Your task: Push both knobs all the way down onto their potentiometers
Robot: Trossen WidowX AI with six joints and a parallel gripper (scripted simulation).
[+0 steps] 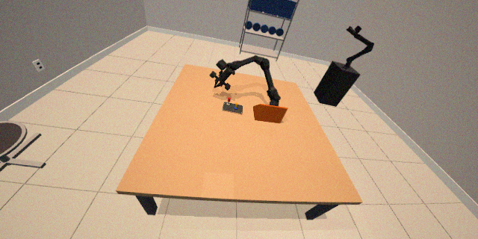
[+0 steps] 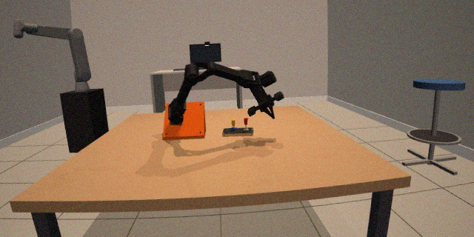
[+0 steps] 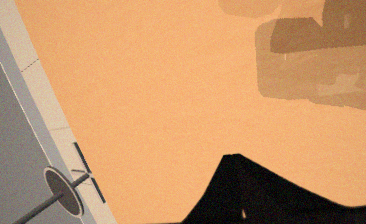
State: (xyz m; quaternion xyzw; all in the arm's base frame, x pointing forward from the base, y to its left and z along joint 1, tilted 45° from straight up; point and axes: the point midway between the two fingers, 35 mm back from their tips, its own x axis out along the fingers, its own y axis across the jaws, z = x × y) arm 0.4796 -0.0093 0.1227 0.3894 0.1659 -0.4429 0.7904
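My gripper tip is now 140 mm past the red knob, 80 mm to the right of it and 30 mm above it. From my gripper tip the other things lie so: yellow knob (200 mm behind, 110 mm to the left, 50 mm below).
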